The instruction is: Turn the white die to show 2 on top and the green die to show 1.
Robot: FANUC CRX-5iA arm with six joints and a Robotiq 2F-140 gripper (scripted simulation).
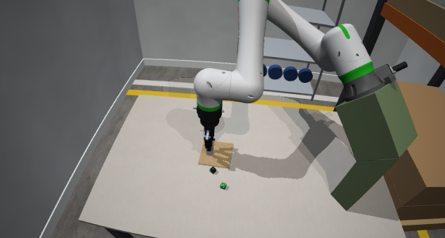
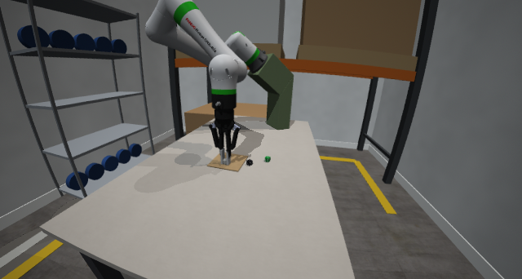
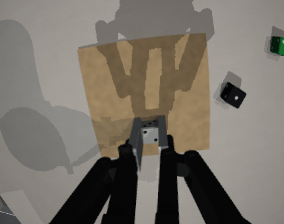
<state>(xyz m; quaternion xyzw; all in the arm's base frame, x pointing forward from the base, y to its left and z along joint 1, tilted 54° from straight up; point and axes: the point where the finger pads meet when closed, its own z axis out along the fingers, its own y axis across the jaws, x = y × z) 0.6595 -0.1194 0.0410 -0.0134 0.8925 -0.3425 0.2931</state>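
The white die is 2 cm below my hand. The rest, counted from my hand: mat: 3 cm behind, 1 cm to the left, 4 cm below; then black die: 1 cm behind, 10 cm to the left, 3 cm below; then green die: 5 cm behind, 18 cm to the left, 3 cm below.
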